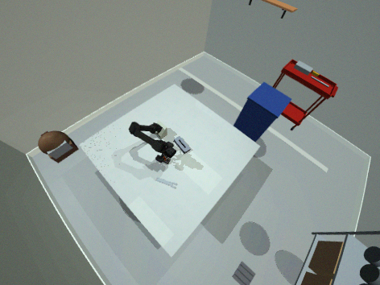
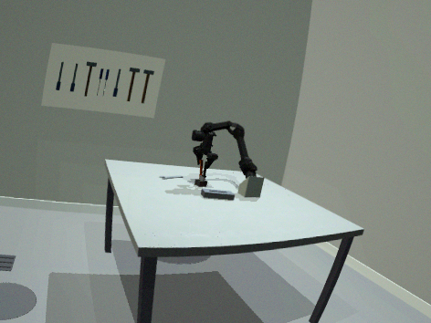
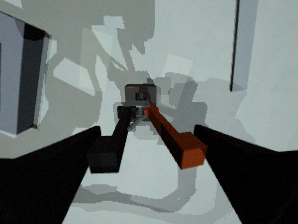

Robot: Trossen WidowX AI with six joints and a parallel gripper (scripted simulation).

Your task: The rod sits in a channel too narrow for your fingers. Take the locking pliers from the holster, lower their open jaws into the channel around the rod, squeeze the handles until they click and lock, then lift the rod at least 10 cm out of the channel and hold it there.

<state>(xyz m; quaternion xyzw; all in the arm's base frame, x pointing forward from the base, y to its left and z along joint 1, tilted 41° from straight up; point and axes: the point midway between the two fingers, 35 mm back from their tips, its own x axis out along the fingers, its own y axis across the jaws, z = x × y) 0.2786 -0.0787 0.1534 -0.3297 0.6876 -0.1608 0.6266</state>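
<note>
Right now my gripper tip is 10 mm to the right of the dark holster and 110 mm above it. Also, from my gripper tip: flat grey strip 170 mm ahead, 120 mm to the right, 120 mm below; grey channel block 20 mm behind, 230 mm to the left, 100 mm below.
</note>
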